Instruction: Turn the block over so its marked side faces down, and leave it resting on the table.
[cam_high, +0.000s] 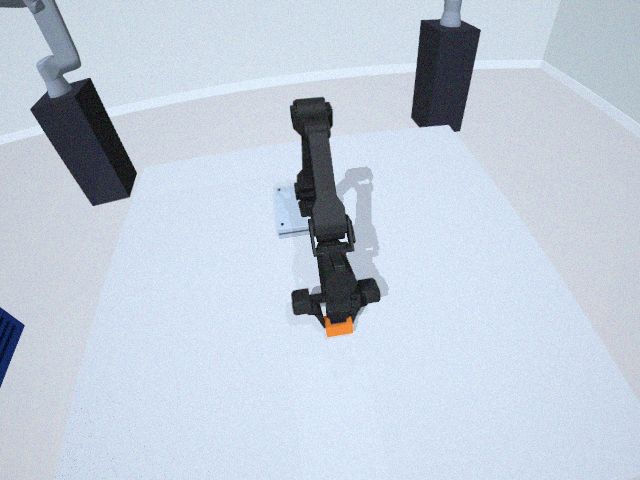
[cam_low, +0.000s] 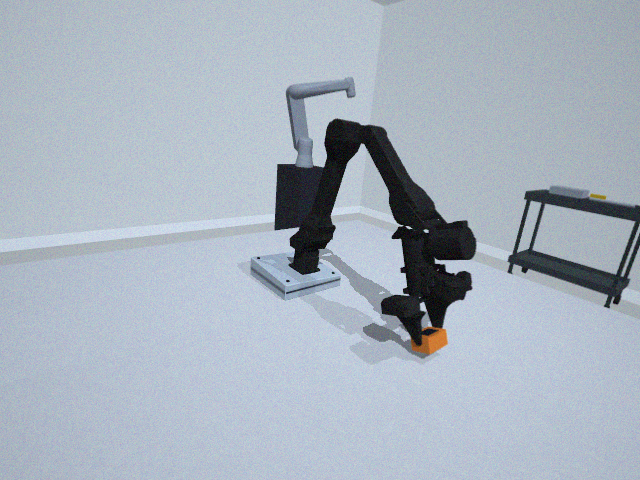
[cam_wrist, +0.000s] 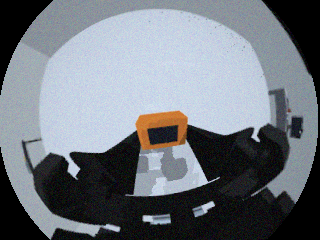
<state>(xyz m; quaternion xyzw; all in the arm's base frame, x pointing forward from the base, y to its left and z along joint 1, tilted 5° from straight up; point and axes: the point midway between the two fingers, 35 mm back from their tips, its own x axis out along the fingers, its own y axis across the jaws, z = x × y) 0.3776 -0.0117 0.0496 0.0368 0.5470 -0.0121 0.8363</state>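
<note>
Now: the orange block 1 cm above my gripper tip.
</note>
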